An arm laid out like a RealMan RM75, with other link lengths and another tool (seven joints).
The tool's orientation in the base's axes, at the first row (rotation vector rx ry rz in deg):
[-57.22 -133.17 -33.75]
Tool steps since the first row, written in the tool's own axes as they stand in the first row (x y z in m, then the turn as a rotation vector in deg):
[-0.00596 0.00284 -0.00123 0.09 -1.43 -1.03]
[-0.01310 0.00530 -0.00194 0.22 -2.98 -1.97]
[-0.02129 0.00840 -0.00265 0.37 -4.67 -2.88]
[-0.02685 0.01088 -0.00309 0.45 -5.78 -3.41]
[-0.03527 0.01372 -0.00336 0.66 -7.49 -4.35]
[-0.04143 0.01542 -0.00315 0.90 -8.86 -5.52]
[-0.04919 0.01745 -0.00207 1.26 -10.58 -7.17]
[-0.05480 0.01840 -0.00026 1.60 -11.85 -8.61]
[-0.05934 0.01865 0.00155 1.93 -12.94 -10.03]
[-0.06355 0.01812 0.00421 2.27 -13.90 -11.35]
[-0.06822 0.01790 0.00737 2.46 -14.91 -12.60]
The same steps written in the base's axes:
[0.00598 -0.00202 -0.00229 -0.82 -1.45 0.59]
[0.01220 -0.00460 -0.00577 -1.79 -2.90 1.11]
[0.01952 -0.00732 -0.00980 -2.88 -4.41 1.59]
[0.02476 -0.00891 -0.01250 -3.60 -5.37 1.85]
[0.03188 -0.01166 -0.01706 -4.73 -6.88 2.39]
[0.03669 -0.01368 -0.02077 -5.56 -8.29 3.19]
[0.04240 -0.01582 -0.02608 -6.57 -10.14 4.36]
[0.04584 -0.01710 -0.03079 -7.29 -11.59 5.44]
[0.04812 -0.01827 -0.03496 -7.88 -12.92 6.53]
[0.04936 -0.01927 -0.03971 -8.40 -14.11 7.58]
[0.05096 -0.02002 -0.04507 -8.90 -15.37 8.47]

